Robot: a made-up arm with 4 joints.
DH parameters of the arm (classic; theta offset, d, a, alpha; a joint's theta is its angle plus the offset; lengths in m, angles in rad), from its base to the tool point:
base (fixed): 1.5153 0 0.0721 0
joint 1: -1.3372 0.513 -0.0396 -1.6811
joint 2: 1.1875 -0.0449 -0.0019 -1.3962
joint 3: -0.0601 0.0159 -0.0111 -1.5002
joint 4: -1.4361 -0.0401 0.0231 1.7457
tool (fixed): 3.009 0.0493 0 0
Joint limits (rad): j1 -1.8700..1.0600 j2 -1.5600..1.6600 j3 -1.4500..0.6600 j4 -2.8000..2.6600
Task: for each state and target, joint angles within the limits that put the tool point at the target. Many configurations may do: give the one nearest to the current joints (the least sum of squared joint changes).
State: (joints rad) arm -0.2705 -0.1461 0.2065 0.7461
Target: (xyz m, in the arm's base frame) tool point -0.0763 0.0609 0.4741
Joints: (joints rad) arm 0.1904 -0.3844 0.4997 0.7588
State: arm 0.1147 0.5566 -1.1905 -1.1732
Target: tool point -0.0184 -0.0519 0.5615
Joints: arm 0.3071 -0.3037 -1.4500 -0.9029
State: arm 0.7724 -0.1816 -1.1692 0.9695
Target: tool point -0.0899 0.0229 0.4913
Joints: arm 0.2927 -0.5479 -0.8256 1.2617
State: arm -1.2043 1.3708 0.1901 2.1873
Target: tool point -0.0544 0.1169 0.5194
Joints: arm -0.5922 1.5327 -0.1575 2.2091
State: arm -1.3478 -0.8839 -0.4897 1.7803
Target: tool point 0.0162 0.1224 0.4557
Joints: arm -1.8279 -1.3522 -0.4420 1.3398
